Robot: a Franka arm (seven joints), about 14 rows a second.
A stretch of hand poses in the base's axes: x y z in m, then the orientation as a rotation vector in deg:
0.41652 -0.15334 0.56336 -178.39 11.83 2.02
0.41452 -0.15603 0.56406 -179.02 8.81 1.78
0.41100 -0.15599 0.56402 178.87 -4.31 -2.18
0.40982 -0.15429 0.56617 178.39 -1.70 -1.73
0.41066 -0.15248 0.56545 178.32 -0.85 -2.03
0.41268 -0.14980 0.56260 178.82 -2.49 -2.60
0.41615 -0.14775 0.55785 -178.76 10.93 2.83
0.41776 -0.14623 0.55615 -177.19 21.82 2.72
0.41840 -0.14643 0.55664 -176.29 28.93 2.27
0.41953 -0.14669 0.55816 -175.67 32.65 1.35
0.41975 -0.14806 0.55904 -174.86 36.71 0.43
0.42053 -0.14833 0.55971 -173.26 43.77 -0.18
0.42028 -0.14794 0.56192 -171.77 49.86 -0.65
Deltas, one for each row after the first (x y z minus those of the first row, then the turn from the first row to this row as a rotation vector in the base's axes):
-0.00200 -0.00269 0.00070 -0.44 -0.15 1.96
-0.00552 -0.00265 0.00066 -2.21 0.20 4.85
-0.00670 -0.00095 0.00281 -2.74 -0.07 6.52
-0.00586 0.00086 0.00209 -2.79 0.12 7.07
-0.00384 0.00354 -0.00076 -2.26 0.46 6.02
-0.00037 0.00559 -0.00551 -0.28 0.53 0.60
0.00124 0.00711 -0.00721 0.21 0.51 -6.45
0.00188 0.00691 -0.00672 0.03 0.28 -11.05
0.00301 0.00665 -0.00520 -0.05 -0.28 -13.47
0.00323 0.00528 -0.00432 -0.10 -0.83 -16.13
0.00401 0.00501 -0.00365 -0.20 -1.17 -20.78
0.00376 0.00540 -0.00144 -0.41 -1.41 -24.80

